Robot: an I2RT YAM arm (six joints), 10 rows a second.
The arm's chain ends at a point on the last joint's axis. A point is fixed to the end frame.
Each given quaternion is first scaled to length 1.
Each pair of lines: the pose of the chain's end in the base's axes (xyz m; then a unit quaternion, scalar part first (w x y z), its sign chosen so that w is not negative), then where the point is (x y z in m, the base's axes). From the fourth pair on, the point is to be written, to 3 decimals.
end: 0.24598, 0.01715, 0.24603, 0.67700, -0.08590, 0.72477, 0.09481
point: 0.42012 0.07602 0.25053
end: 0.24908, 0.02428, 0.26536, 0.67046, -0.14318, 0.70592, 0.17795
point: 0.40795 0.11631 0.27541
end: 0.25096, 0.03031, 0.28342, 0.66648, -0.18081, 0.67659, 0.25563
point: 0.39198 0.14644 0.30438
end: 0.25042, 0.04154, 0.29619, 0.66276, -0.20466, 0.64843, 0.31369
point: 0.376 0.172 0.328
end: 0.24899, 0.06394, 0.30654, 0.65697, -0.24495, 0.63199, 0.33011
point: 0.362 0.206 0.339
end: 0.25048, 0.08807, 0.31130, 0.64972, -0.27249, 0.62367, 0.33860
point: 0.355 0.236 0.342
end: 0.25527, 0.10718, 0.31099, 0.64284, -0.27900, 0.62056, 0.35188
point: 0.355 0.259 0.342
